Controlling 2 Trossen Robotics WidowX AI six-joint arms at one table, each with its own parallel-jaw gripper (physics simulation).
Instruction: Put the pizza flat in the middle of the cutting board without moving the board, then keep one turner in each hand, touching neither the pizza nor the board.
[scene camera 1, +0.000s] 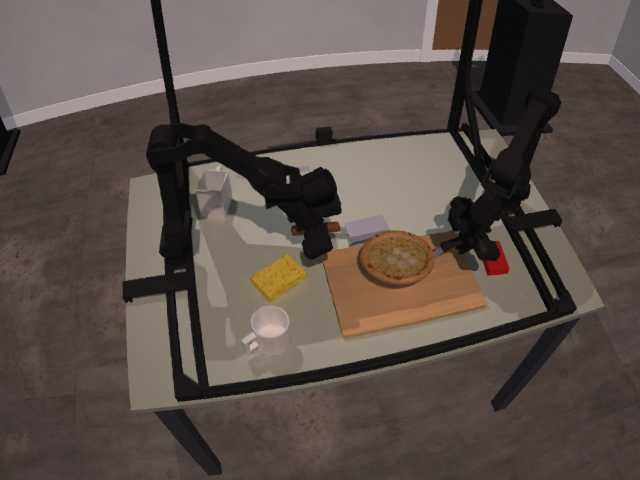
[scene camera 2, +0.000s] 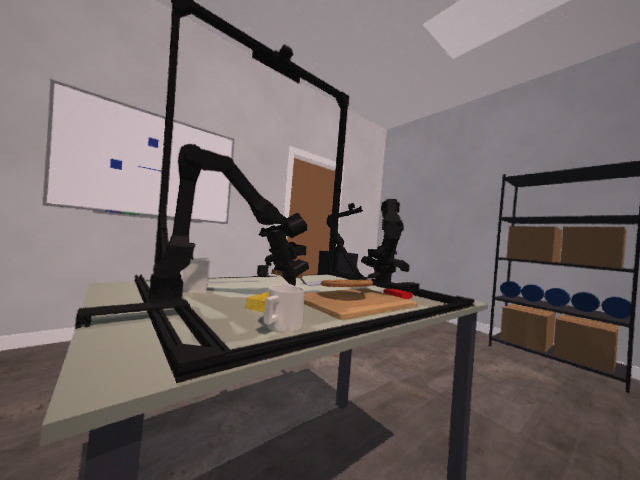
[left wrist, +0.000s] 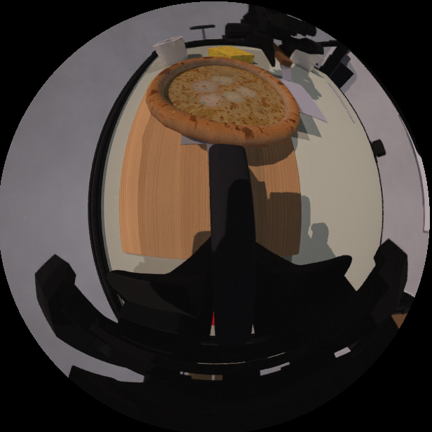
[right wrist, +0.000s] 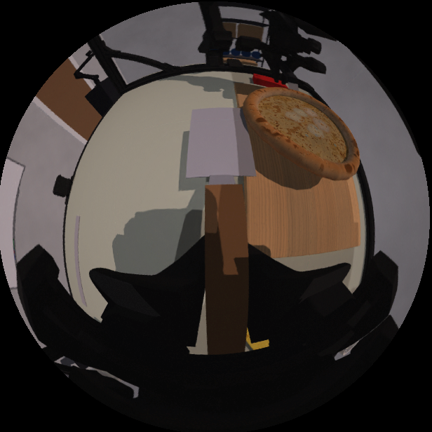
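The pizza (scene camera 1: 398, 258) (scene camera 2: 346, 283) (left wrist: 225, 100) (right wrist: 305, 132) is level, held up on the black-handled turner (scene camera 1: 445, 248) (left wrist: 230, 200), whose blade is mostly hidden beneath it. It hangs a little above the back part of the wooden cutting board (scene camera 1: 408, 310) (scene camera 2: 356, 304) (left wrist: 165, 200) (right wrist: 300, 220), with its shadow on the board. My left gripper (scene camera 1: 461, 242) (left wrist: 226, 236) is shut on that turner's handle. My right gripper (scene camera 1: 312, 232) (right wrist: 219, 240) is shut on the wooden-handled turner (scene camera 1: 367, 228) (right wrist: 220, 145). Its bare blade is raised beside the pizza's rim, behind the board; whether they touch is unclear.
A yellow sponge (scene camera 1: 279, 277) (scene camera 2: 256, 301) (left wrist: 231, 53) and a white mug (scene camera 1: 271, 330) (scene camera 2: 284, 310) (left wrist: 171, 50) are left of the board. A red object (scene camera 1: 496, 260) (scene camera 2: 398, 293) lies at its right. A white container (scene camera 1: 213, 193) (scene camera 2: 196, 276) stands at the back left.
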